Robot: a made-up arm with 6 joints. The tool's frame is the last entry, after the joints. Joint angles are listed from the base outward. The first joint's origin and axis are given. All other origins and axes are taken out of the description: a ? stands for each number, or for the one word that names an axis. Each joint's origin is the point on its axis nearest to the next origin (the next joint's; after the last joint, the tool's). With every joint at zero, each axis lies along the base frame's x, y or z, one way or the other. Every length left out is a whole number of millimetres.
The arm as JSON. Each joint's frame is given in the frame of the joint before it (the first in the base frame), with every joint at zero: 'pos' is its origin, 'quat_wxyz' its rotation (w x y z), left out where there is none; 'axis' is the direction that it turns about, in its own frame. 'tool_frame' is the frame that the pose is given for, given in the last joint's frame.
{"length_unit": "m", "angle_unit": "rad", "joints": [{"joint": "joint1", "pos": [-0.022, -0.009, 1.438], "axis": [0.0, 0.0, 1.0]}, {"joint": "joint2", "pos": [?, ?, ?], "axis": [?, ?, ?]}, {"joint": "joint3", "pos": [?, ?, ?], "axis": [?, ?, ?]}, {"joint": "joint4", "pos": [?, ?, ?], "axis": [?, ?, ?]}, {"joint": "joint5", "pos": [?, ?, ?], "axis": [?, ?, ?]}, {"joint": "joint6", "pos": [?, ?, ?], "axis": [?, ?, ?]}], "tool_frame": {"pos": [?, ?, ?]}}
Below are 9 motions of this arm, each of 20 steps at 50 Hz.
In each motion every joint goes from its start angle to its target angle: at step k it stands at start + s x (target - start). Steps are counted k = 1, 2, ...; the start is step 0. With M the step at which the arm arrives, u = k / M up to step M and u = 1 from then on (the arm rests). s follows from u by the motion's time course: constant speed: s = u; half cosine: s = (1 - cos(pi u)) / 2; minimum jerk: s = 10 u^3 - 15 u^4 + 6 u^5.
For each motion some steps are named. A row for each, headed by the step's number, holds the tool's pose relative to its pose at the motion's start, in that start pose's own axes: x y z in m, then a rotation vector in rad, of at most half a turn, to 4 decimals.
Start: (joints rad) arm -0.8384 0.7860 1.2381 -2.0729 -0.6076 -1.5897
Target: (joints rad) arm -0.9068 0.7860 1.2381 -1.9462 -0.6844 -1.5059
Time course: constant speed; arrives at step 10
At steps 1, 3, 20:
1: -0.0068 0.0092 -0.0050 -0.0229 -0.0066 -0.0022
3: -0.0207 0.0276 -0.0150 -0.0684 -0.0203 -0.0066
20: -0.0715 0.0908 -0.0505 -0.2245 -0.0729 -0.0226

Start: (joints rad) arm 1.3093 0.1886 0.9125 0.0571 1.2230 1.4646
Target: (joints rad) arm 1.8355 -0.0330 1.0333 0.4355 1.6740 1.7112
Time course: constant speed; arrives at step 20
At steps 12, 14, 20:
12: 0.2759 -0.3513 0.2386 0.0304 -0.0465 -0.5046
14: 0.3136 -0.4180 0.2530 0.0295 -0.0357 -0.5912
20: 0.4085 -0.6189 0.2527 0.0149 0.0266 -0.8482

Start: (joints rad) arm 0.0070 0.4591 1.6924 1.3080 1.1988 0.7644
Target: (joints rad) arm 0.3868 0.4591 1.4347 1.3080 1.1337 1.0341
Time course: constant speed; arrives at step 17
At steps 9, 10, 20:
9: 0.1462 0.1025 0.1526 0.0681 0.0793 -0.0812
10: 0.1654 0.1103 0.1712 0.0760 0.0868 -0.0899
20: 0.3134 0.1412 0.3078 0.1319 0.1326 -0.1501

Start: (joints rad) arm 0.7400 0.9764 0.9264 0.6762 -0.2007 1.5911
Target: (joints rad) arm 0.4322 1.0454 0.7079 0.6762 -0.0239 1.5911
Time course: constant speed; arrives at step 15
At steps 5, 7, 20:
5: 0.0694 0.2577 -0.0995 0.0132 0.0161 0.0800
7: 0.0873 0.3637 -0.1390 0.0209 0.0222 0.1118
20: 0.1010 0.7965 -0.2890 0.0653 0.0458 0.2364

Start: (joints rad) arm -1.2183 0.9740 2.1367 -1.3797 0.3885 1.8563
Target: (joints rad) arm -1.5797 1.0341 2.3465 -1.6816 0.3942 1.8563
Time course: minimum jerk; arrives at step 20
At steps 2, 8, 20:
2: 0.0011 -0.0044 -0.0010 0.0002 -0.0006 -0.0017
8: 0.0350 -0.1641 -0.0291 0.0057 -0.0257 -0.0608
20: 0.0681 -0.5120 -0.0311 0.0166 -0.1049 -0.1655

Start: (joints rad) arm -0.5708 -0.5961 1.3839 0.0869 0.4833 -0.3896
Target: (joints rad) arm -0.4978 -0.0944 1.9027 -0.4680 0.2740 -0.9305
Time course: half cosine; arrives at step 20
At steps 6, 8, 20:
6: -0.0449 -0.0544 -0.1150 0.2235 0.0089 -0.0737
8: -0.0823 -0.0869 -0.1911 0.3760 0.0111 -0.1215
20: -0.3232 -0.1884 -0.5141 1.1049 -0.0146 -0.3234

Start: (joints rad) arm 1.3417 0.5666 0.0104 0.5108 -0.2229 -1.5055
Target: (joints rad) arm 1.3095 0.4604 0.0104 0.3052 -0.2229 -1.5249
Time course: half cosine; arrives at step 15
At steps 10, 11, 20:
10: -0.1258 0.0277 0.0770 0.1881 -0.0182 0.0626
11: -0.1404 0.0305 0.0853 0.2091 -0.0198 0.0702
20: -0.1691 0.0356 0.1011 0.2499 -0.0224 0.0854

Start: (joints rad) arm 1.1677 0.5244 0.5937 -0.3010 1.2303 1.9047
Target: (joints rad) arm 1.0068 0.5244 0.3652 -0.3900 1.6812 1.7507
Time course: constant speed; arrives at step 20
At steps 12, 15, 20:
12: -0.0937 0.0942 -0.2127 -0.0299 0.1251 -0.1417
15: -0.1198 0.1118 -0.2672 -0.0414 0.1515 -0.1805
20: -0.1658 0.1359 -0.3585 -0.0642 0.1906 -0.2477

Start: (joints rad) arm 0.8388 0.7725 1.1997 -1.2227 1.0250 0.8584
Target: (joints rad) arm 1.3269 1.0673 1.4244 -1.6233 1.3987 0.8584
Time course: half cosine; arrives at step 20
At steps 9, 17, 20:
9: -0.3898 0.1761 -0.1904 0.1313 0.1841 -0.1149
17: -0.9709 0.3421 -0.3044 0.1998 0.4443 -0.2626
20: -1.0358 0.3546 -0.3077 0.2006 0.4726 -0.2773

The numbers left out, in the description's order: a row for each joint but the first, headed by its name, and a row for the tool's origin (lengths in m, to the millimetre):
joint2: xyz 0.144 -0.008 0.0, axis 0.0 1.0 0.0
joint3: xyz -0.014 0.0 1.224, axis 0.0 -1.0 0.0
joint4: xyz 1.154 0.0 0.223, axis -1.0 0.0 0.0
joint5: xyz 0.0 -0.016 -0.005, axis 0.0 -1.0 0.0
joint6: xyz 0.117 0.0 -0.016, axis -1.0 0.0 0.0
tool: xyz 0.0 -0.024 -0.007

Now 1 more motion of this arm.
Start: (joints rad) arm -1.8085 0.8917 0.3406 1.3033 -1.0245 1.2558
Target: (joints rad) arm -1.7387 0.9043 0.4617 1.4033 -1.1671 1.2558
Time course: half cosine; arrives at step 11
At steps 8, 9, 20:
8: -0.1407 -0.0792 -0.0532 0.0155 0.1419 0.0047
9: -0.1573 -0.0871 -0.0590 0.0186 0.1577 0.0055
20: -0.1715 -0.0937 -0.0638 0.0216 0.1711 0.0062

